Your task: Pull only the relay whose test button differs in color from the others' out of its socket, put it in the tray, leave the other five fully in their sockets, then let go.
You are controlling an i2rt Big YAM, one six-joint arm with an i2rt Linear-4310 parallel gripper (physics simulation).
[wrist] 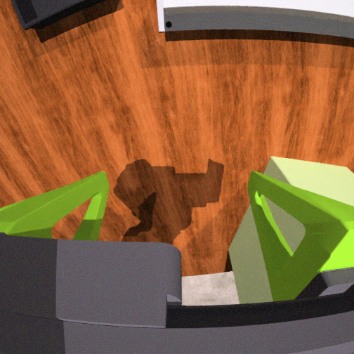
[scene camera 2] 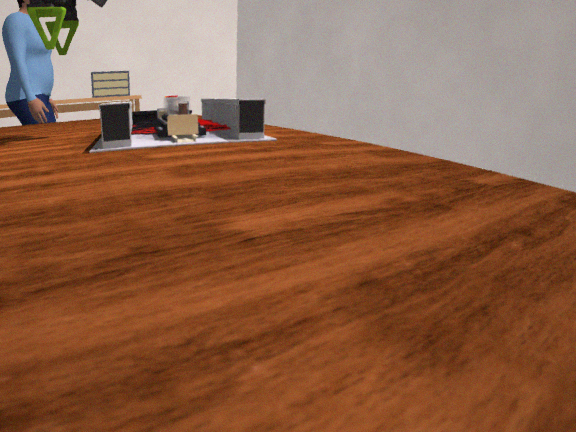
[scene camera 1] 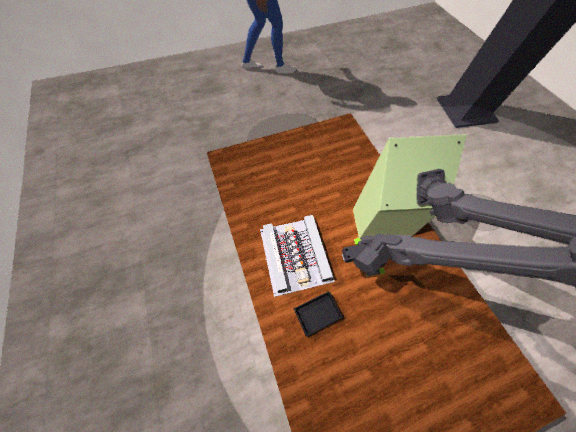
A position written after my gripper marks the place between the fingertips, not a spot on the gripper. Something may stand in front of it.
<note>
In view: my gripper (wrist: 177,178) and a white socket panel (scene camera 1: 290,277).
The white socket panel is seen too in scene camera 2 (scene camera 2: 142,141).
</note>
